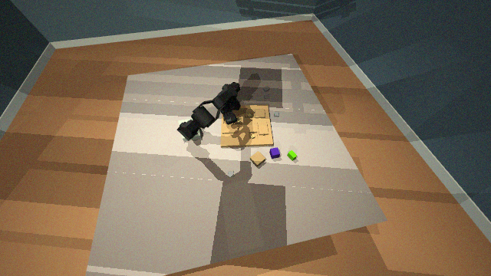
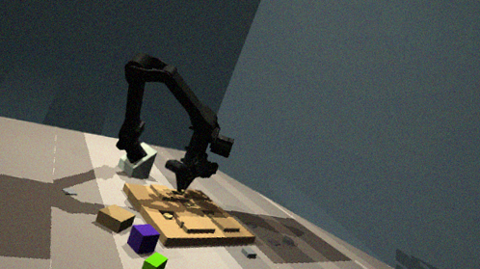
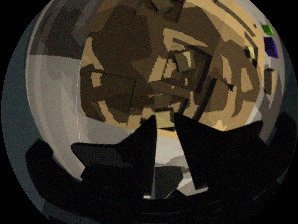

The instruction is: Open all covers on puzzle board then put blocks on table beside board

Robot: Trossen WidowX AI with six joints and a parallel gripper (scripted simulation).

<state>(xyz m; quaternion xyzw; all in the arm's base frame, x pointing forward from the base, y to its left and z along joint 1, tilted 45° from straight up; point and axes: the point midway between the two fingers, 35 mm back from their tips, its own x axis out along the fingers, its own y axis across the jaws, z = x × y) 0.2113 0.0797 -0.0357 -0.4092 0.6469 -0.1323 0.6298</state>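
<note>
Now: the tan puzzle board 11 cm ahead of my gripper tip, 1 cm to the right of it and 1 cm below it. Round my gripper tip: purple block: 25 cm ahead, 24 cm to the right, 1 cm below; then brown block: 16 cm ahead, 27 cm to the right, 2 cm below; then green block: 35 cm ahead, 26 cm to the right, 1 cm below.
</note>
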